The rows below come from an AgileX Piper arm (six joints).
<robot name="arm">
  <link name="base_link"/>
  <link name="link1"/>
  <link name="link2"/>
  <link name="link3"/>
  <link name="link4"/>
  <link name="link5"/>
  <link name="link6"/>
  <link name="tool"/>
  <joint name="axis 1" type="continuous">
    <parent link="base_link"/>
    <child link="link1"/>
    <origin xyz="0 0 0.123"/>
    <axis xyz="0 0 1"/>
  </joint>
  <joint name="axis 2" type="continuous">
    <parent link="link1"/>
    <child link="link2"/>
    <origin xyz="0 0 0"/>
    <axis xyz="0 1 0"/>
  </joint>
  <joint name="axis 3" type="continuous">
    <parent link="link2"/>
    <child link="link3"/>
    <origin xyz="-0.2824 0 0.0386"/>
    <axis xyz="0 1 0"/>
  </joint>
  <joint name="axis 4" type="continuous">
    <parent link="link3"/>
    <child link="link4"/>
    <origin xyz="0.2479 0 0.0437"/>
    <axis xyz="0.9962 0 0.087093"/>
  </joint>
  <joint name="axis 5" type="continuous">
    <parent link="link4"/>
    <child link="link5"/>
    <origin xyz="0 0 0"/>
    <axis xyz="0 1 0"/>
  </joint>
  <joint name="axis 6" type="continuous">
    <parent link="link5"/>
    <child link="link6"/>
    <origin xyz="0.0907 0 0.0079"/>
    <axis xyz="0.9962 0 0.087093"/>
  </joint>
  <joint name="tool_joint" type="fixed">
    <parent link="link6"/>
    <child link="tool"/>
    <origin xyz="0 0 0" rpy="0 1.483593 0"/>
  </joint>
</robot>
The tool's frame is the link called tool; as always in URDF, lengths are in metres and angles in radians. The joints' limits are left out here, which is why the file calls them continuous.
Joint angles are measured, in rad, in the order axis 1, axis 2, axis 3, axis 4, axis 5, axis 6. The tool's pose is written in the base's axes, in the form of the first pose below.
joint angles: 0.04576, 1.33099, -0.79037, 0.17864, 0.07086, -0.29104
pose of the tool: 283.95, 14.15, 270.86; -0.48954, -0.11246, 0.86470; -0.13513, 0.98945, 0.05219; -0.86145, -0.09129, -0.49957
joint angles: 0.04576, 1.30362, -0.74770, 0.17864, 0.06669, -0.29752
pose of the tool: 274.30, 13.65, 265.48; -0.49848, -0.11606, 0.85910; -0.14193, 0.98855, 0.05119; -0.85520, -0.09641, -0.50924
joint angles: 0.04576, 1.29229, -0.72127, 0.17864, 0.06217, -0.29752
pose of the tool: 269.17, 13.34, 260.69; -0.50764, -0.11637, 0.85368; -0.14230, 0.98855, 0.05014; -0.84974, -0.09602, -0.51839
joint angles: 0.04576, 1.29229, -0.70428, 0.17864, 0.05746, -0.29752
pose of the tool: 266.90, 13.16, 255.80; -0.51817, -0.11683, 0.84726; -0.14273, 0.98855, 0.04901; -0.84328, -0.09553, -0.52892
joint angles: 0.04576, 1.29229, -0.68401, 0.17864, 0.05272, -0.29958
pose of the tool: 264.05, 12.95, 249.95; -0.53110, -0.11868, 0.83896; -0.14533, 0.98823, 0.04779; -0.83475, -0.09654, -0.54210
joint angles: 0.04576, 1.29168, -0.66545, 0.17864, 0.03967, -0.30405
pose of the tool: 261.70, 12.63, 245.45; -0.53507, -0.11958, 0.83630; -0.14985, 0.98767, 0.04535; -0.83141, -0.10105, -0.54639
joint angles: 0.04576, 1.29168, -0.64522, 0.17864, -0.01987, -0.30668
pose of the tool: 261.33, 11.65, 243.85; -0.50368, -0.10793, 0.85712; -0.15092, 0.98790, 0.03571; -0.85060, -0.11137, -0.51388
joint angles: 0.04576, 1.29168, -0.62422, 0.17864, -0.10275, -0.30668
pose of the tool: 261.62, 10.32, 243.99; -0.45290, -0.08856, 0.88715; -0.14946, 0.98851, 0.02238; -0.87895, -0.12246, -0.46093
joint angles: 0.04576, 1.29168, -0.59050, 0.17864, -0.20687, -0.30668
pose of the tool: 260.21, 8.59, 242.25; -0.39341, -0.06453, 0.91710; -0.14945, 0.98875, 0.00546; -0.90714, -0.13492, -0.39863
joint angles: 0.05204, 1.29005, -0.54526, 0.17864, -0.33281, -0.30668
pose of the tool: 256.64, 8.08, 239.68; -0.32066, -0.04147, 0.94629; -0.15387, 0.98805, -0.00884; -0.93461, -0.14844, -0.32321
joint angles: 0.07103, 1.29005, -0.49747, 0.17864, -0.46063, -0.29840
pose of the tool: 251.77, 10.71, 236.59; -0.24625, -0.02859, 0.96878; -0.15504, 0.98785, -0.01026; -0.95672, -0.15273, -0.24770
